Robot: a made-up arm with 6 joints.
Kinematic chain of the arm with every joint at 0, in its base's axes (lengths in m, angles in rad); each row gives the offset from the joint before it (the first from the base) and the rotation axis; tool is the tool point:
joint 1: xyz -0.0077 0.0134 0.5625 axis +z
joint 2: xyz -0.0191 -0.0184 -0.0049 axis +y
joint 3: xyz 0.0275 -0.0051 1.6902 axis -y
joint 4: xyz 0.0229 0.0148 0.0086 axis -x
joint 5: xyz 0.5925 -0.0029 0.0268 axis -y
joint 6: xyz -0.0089 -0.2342 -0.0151 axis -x
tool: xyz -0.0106 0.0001 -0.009
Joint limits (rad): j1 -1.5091..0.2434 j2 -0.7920..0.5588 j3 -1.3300..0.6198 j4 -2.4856..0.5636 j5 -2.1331..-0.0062 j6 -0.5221..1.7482
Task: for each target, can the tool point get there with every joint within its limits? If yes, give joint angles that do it. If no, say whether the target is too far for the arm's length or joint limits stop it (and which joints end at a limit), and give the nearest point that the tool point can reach.
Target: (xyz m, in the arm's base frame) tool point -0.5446 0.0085 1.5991
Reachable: yes | joints -0.4024 -0.6245 -1.0248 -0.7371 -1.2545 0.7660
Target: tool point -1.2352 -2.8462 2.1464
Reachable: no: too far | nearest point -0.1736 -1.5121 2.0306 | short by 1.709 m
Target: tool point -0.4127 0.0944 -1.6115
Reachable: no: joint limits stop it (at a limit: joint 2, joint 3, joint 5, joint 6) | nearest point -0.7918 0.1702 1.2414 | short by 2.879 m
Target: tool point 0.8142 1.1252 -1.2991
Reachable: no: joint limits stop it (at a limit: joint 1, joint 2, joint 3, joint 5, joint 6) | nearest point 0.0175 0.8088 1.2535 | short by 2.693 m
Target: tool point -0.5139 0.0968 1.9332
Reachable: yes | joints -0.6432 -0.6751 -0.7836 0.2207 -1.4157 0.7963
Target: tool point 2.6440 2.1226 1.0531
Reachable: no: too far | nearest point 1.4011 0.5234 1.7265 | short by 2.134 m
